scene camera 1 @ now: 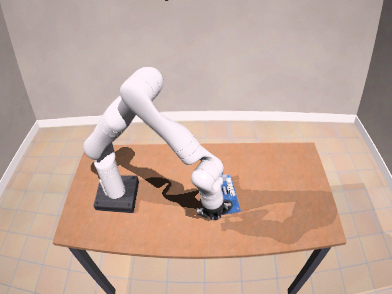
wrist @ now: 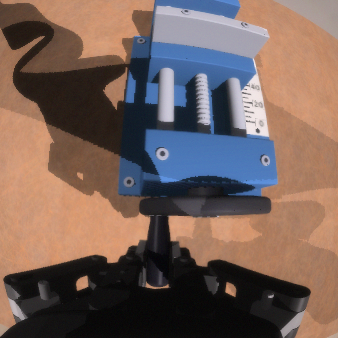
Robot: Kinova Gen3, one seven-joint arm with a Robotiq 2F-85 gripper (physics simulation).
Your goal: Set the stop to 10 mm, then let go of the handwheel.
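Places are measured from the arm's base along level axes (x ahead, y left, z up), in metres.
Pixels of known places: gripper, between the fingertips: point(scene camera 1: 215, 218) point(wrist: 158, 252); arm's base, origin of its link: point(scene camera 1: 115, 190).
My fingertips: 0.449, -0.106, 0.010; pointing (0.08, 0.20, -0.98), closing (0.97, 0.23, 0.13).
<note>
For each thing: its top centre in the pictures, then the offset to it from my fingertips, as dx, dy, dz. "*": a spot on its surface instead. Level surfaces: height alone.
- blue stop device, a spot on its surface: point(wrist: 210, 157) * +0.008, +0.065, +0.051
- threaded spindle, a spot on its surface: point(wrist: 202, 100) * -0.001, +0.113, +0.031
- white scale, a spot on its surface: point(wrist: 256, 107) * +0.056, +0.144, +0.007
- dark handwheel, a spot on its surface: point(wrist: 205, 206) * +0.006, +0.035, +0.068
- wooden table, height of its surface: dz -0.049
The blue stop device point(scene camera 1: 233, 204) point(wrist: 210, 157) lies on the table. In the wrist view, its blue carriage with a light grey plate point(wrist: 207, 35) stands beyond two smooth rods and a threaded spindle point(wrist: 202, 100). A white scale point(wrist: 256, 107) on the right shows 0, 20 and 40; the carriage covers its far part, and I cannot read an exact setting. The dark handwheel point(wrist: 205, 206) is at the near end, seen edge-on, its crank handle point(wrist: 159, 232) pointing towards me left of the wheel's middle. My gripper point(scene camera 1: 214, 215) point(wrist: 158, 252) is shut on that handle.
The wooden table point(scene camera 1: 280, 165) point(wrist: 305, 150) carries the arm's black base plate point(scene camera 1: 116, 202) at the left. The arm reaches over the table from there, and its shadows fall across the table top and partly over the device. The table's front edge lies close to the gripper.
</note>
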